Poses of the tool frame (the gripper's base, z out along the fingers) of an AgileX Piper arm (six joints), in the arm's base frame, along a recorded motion.
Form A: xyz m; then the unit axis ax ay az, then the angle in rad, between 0 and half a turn.
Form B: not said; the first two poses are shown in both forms.
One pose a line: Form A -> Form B
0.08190, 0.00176, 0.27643, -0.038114, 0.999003, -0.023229, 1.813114 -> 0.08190, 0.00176, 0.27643, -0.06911, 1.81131, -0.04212
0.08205, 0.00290, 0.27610, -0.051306, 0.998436, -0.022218, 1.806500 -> 0.08205, 0.00290, 0.27610, -0.09268, 1.80367, -0.04014
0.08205, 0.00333, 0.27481, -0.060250, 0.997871, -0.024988, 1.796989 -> 0.08205, 0.00333, 0.27481, -0.10827, 1.79316, -0.04490
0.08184, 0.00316, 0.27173, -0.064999, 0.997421, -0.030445, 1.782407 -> 0.08184, 0.00316, 0.27173, -0.11585, 1.77781, -0.05427
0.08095, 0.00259, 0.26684, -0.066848, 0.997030, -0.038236, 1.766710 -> 0.08095, 0.00259, 0.26684, -0.11810, 1.76146, -0.06755
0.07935, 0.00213, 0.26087, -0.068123, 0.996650, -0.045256, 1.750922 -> 0.07935, 0.00213, 0.26087, -0.11928, 1.74506, -0.07924
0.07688, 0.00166, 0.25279, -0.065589, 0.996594, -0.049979, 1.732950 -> 0.07688, 0.00166, 0.25279, -0.11366, 1.72705, -0.08661
